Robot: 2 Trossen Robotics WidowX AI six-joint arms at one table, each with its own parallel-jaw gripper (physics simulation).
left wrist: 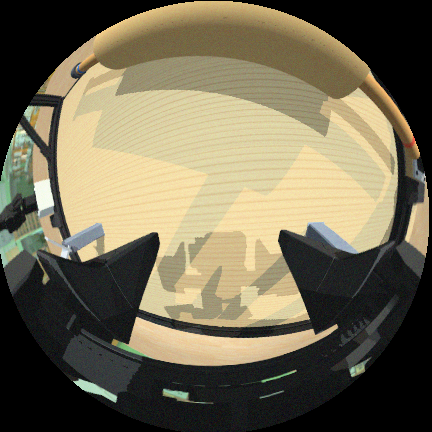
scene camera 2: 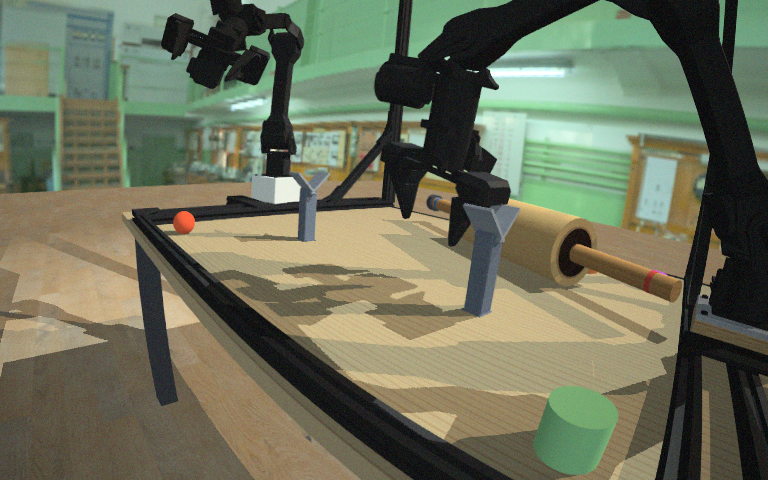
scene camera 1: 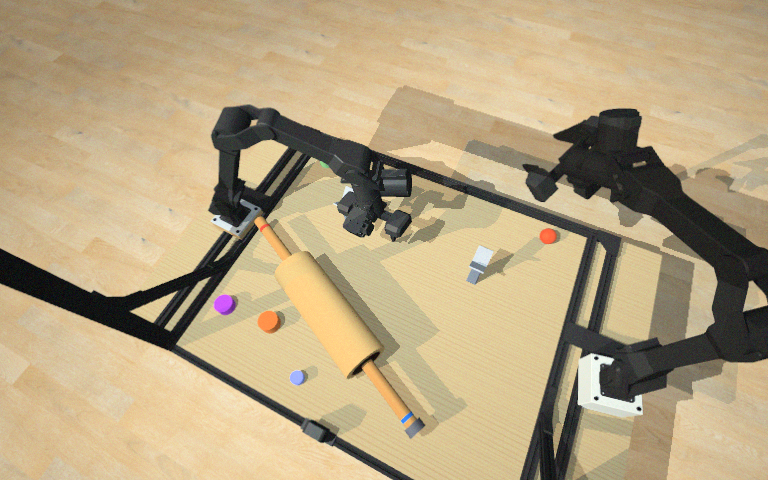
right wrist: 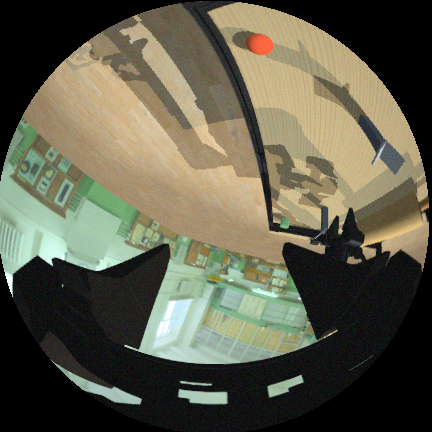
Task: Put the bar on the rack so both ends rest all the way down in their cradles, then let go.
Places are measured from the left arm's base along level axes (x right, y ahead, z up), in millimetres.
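Where they show: left gripper, fingertip midpoint: (left wrist: 219, 237) (scene camera 2: 427, 231) (scene camera 1: 379, 234) (right wrist: 343, 211); right gripper, fingertip midpoint: (scene camera 2: 199, 67) (scene camera 1: 538, 151) (right wrist: 227, 249); left arm's base, link origin: (scene camera 2: 738, 315) (scene camera 1: 235, 214); right arm's base, link origin: (left wrist: 35, 201) (scene camera 2: 277, 176) (scene camera 1: 616, 382).
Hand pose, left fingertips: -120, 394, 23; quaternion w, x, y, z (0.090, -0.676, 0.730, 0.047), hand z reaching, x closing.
Note:
Each offset is from my left fingertips to the centre of the thing, as dx, dy, dz.
The bar (scene camera 1: 328, 314) (scene camera 2: 535, 234) (left wrist: 225, 35) is a thick tan roller with thin handles, one banded red, the other blue with a grey cap. It lies on the table, off the rack. The rack is two separate blue-grey posts with V cradles: one post {-27, +259, -6} (scene camera 1: 480, 259) (scene camera 2: 307, 217) (left wrist: 86, 236) (right wrist: 372, 131) and another post {-30, -113, -21} (scene camera 2: 483, 277) (left wrist: 327, 236), mostly hidden by my left arm in scene camera 1. Both cradles are empty. My left gripper (scene camera 1: 372, 230) (scene camera 2: 429, 230) (left wrist: 219, 237) is open, pointing down beside the second post. My right gripper (scene camera 1: 540, 151) (scene camera 2: 201, 67) (right wrist: 227, 249) is open, high beyond the table edge.
A red ball {-224, +390, -47} (scene camera 1: 547, 236) (scene camera 2: 184, 222) (right wrist: 259, 44) is near a table corner. Purple {+337, -268, -55} (scene camera 1: 224, 304), orange {+319, -138, -52} (scene camera 1: 269, 321) and light-blue {+395, -3, -58} (scene camera 1: 296, 377) pieces lie beside the bar. A green cylinder {-181, -290, -50} (scene camera 2: 576, 433) stands near the left arm's side. A black frame (scene camera 1: 464, 186) edges the table.

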